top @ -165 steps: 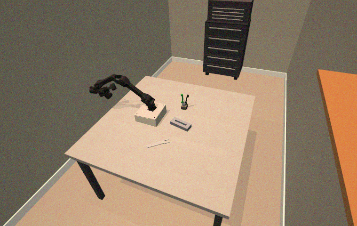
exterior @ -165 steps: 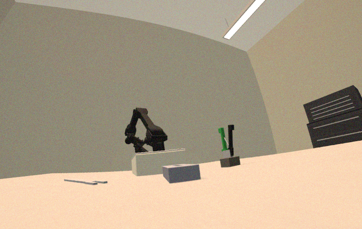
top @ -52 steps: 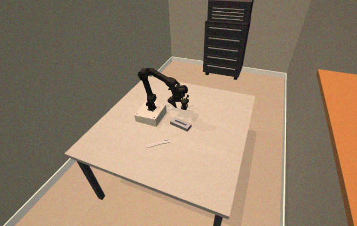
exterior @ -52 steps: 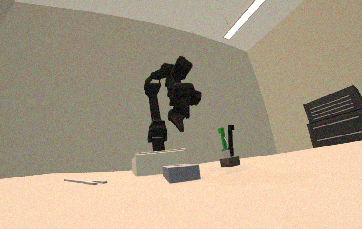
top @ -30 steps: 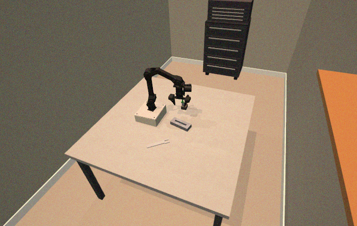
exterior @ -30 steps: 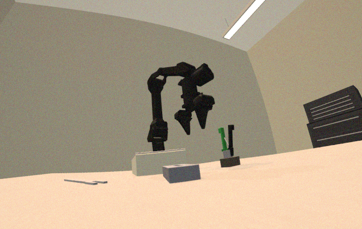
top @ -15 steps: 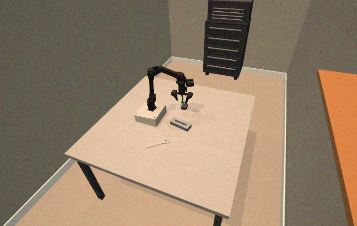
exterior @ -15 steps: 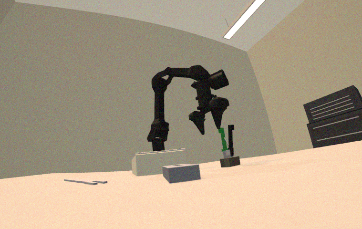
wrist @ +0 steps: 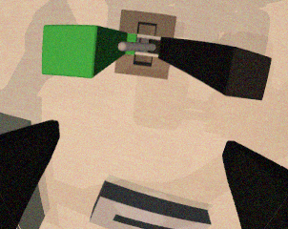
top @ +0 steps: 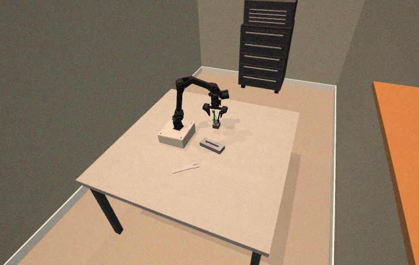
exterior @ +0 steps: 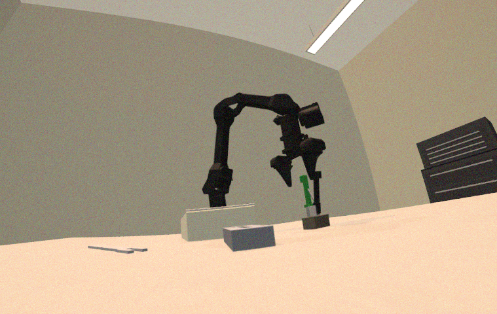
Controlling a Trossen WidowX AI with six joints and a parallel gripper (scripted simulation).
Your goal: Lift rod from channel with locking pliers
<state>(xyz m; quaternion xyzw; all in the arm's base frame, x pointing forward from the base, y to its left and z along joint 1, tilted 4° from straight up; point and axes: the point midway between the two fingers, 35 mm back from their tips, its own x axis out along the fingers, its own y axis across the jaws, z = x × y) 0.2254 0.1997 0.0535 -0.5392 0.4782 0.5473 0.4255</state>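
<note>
Right now the grey release lever is 2 cm behind my gripper tip, 4 cm to the left of it and 3 cm below it. From my gripper tip the other things lie so: black handle 1 cm ahead, 5 cm to the left, 3 cm below; then dark holster 1 cm behind, 4 cm to the left, 12 cm below; then grey channel block 7 cm ahead, 20 cm to the right, 11 cm below.
</note>
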